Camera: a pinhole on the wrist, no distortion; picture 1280 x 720 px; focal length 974.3 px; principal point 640.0 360.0 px. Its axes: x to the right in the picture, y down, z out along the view. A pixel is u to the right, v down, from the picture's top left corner.
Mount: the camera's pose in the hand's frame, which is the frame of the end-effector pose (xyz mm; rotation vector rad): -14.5 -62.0 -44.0 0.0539 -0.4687 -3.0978
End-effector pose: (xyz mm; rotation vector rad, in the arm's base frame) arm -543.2 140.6 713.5 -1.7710 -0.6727 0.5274
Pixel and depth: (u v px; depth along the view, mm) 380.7 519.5 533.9
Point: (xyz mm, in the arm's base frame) -782.9 560.2 556.0
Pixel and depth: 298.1 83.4 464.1
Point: -647.3 441.1 411.9
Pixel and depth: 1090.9 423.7 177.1
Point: -704.7 164.8 700.4
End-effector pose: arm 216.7 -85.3 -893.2 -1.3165 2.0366 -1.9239
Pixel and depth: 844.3 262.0 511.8
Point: 471.1 -361.1 -1174.2
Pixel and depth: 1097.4 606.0 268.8
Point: 465.9 -173.0 -978.7
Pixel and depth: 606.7 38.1 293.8
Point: 280.1 -258.2 -1046.4
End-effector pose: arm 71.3 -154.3 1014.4 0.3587 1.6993 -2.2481
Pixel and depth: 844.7 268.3 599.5
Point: 275.4 -671.7 1062.6
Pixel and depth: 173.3 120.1 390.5
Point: -24.2 -500.9 906.7
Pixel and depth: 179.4 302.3 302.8
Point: -24.2 -411.8 995.0
